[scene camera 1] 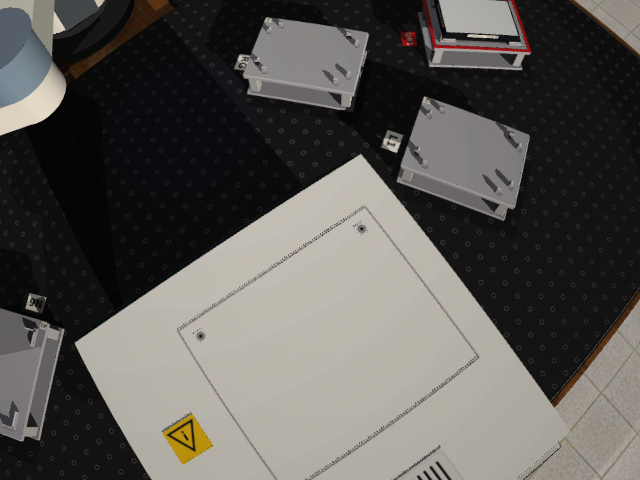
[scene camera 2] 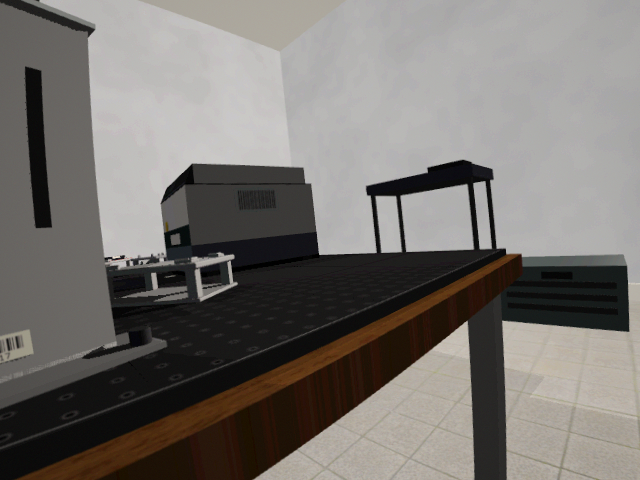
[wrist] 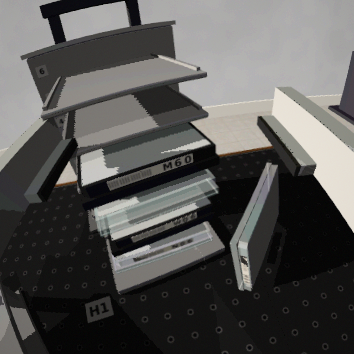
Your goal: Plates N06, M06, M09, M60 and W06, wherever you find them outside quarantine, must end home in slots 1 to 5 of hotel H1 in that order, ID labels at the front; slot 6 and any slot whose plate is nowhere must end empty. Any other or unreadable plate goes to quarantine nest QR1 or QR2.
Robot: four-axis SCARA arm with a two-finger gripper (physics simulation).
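Places are measured from the arm's base along level axes (x back, y down, z right), in metres.
Pixels of known places: gripper, fingertip midpoint: (wrist: 162, 114); arm's base, link origin: (scene camera 1: 75, 15).
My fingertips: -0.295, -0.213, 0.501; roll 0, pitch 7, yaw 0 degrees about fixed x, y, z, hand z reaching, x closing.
For each thing: its top centre in the pictures, then the offset to it from my fingertips, as dx, dy, dz. "spot": a spot on its surface instead.
- Hotel H1, surface spot: (wrist: 110, 52) spot: -0.035, -0.023, +0.116
- black-based plate M60, top centre: (wrist: 127, 123) -0.026, +0.024, +0.052
- Nest QR1, surface spot: (scene camera 1: 473, 57) spot: -0.302, +0.196, -0.939
- Bare nests RG, top centre: (scene camera 1: 307, 48) -0.150, +0.141, -0.715
- L1, top centre: (scene camera 1: 470, 145) (scene camera 2: 160, 252) -0.419, +0.141, -0.770
- large white box, top centre: (scene camera 1: 318, 400) (scene camera 2: 231, 177) -0.527, -0.051, -0.403
- nest, surface spot: (scene camera 1: 15, 372) spot: -0.247, +0.151, -0.112
Hotel H1 (wrist: 110, 52) is in the wrist view. Its two upper shelves (wrist: 125, 85) (wrist: 100, 122) hold no plate. Below them sits black-based plate M60 (wrist: 145, 172), label at the front. Under it are a clear plate (wrist: 155, 206), a black-based plate (wrist: 172, 227) with a blurred label and, lowest, a clear plate (wrist: 195, 240) whose label is hard to read. Another clear plate (wrist: 257, 225) is tipped steeply on edge right of the hotel; I cannot tell what it rests on. My gripper (wrist: 162, 114) is open, its fingers at either side before the hotel, with nothing between them.
Nest QR1 (scene camera 1: 473, 57) bears a black-based plate (scene camera 1: 478, 20). Bare nests RG (scene camera 1: 310, 54) and L1 (scene camera 1: 465, 149) stand near it. A large white box (scene camera 1: 325, 320) fills the front. Another nest (scene camera 1: 15, 372) shows partly at left. The arm (scene camera 1: 25, 67) is at upper left.
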